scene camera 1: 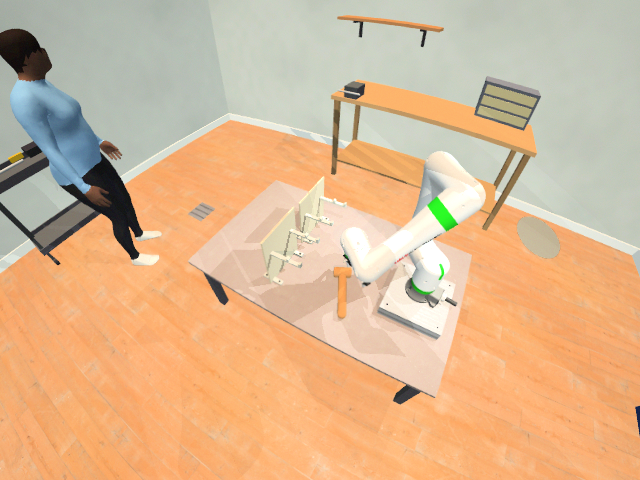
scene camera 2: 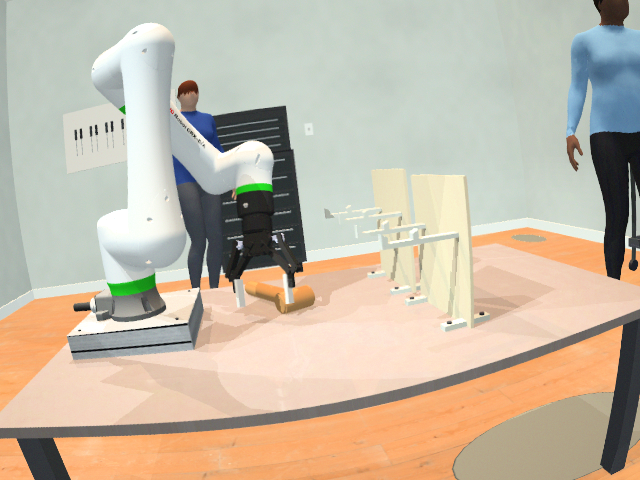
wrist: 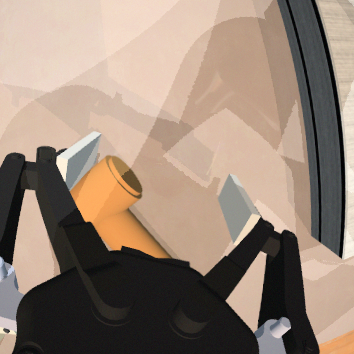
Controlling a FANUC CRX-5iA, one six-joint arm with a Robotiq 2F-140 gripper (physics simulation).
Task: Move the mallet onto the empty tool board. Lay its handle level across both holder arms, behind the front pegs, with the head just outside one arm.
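Places are measured from the arm's base along level axes (x right, y ahead, z up), in millimetres.
Pixels of known places: gripper, fingertip midpoint: (scene camera 2: pixel 265 305) (wrist: pixel 162 167); arm's base, link origin: (scene camera 1: pixel 419 289) (scene camera 2: pixel 138 312).
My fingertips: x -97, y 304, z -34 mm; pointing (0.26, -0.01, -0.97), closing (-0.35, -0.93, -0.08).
Ahead of a thing's pixels: the offset from my fingertips to its middle. Level surfaces: height alone.
The orange mallet @(dx -124, dy +6, dz -5 mm) (scene camera 1: pixel 341 294) (scene camera 2: pixel 303 298) (wrist: pixel 102 192) lies on the table, its head toward the boards' side and its handle pointing away from them. My gripper (scene camera 2: pixel 264 292) (wrist: pixel 162 167) is open and empty, low over the table. In the wrist view the mallet head is beside the left fingertip and the handle runs under the palm. Scene camera 1 has the fingertips hidden behind the arm. Two upright cream tool boards, one @(dx +148, dy +352, dz +121 mm) (scene camera 1: pixel 311 204) (scene camera 2: pixel 444 217) and another @(dx -163, dy +297, dz +128 mm) (scene camera 1: pixel 279 237) (scene camera 2: pixel 390 191), have projecting holder arms with pegs. I cannot tell whether either holds a tool.
The robot's base plate (scene camera 1: pixel 413 316) (scene camera 2: pixel 129 341) (wrist: pixel 324 150) stands on the table @(dz -29 mm) (scene camera 1: pixel 232 258) (scene camera 2: pixel 330 382), close to the mallet. One person (scene camera 1: pixel 51 118) (scene camera 2: pixel 607 82) stands beyond the boards. Another person (scene camera 2: pixel 204 126) and a black tool cabinet (scene camera 2: pixel 283 206) are behind the arm.
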